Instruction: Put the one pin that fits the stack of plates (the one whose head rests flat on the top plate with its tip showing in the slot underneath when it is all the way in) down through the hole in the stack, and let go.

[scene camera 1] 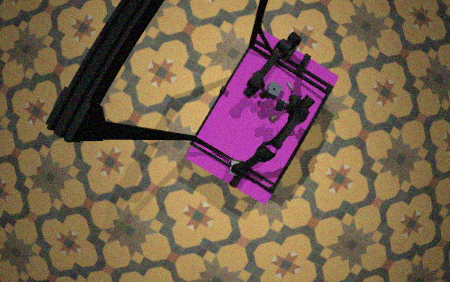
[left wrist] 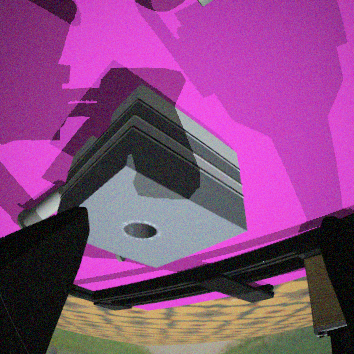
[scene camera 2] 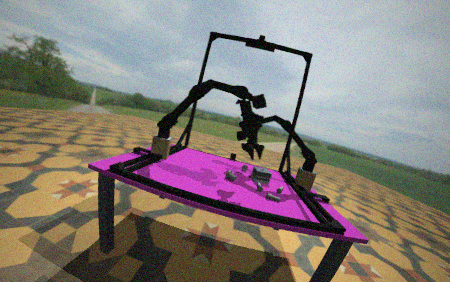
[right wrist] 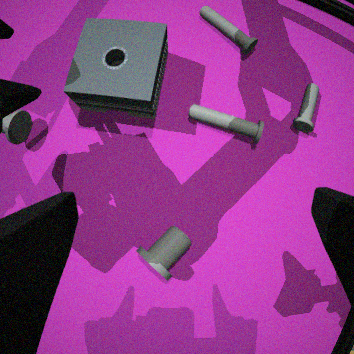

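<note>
The stack of grey square plates (scene camera 1: 274,89) (scene camera 2: 261,174) (left wrist: 175,215) (right wrist: 127,80) lies on the table, with a round hole in its top plate. A short thick pin (right wrist: 169,250) (scene camera 2: 230,175) lies on its side. Two long thin pins (right wrist: 215,117) (right wrist: 222,25) and a smaller thin pin (right wrist: 310,100) lie beyond it. Another pin (right wrist: 19,127) shows its round head beside the stack. My left gripper (scene camera 2: 254,154) (left wrist: 208,226) is open and empty, close to the stack. My right gripper (right wrist: 198,203) is open and empty above the thick pin. In scene camera 2 its fingers blend with the left arm.
The magenta table (scene camera 1: 220,122) (scene camera 2: 170,175) has black rails (scene camera 1: 215,154) (scene camera 2: 225,204) near its edges. A tall black frame (scene camera 2: 302,95) stands at its far side. The two arms cross close together over the pins and stack, and their shadows darken parts of the table.
</note>
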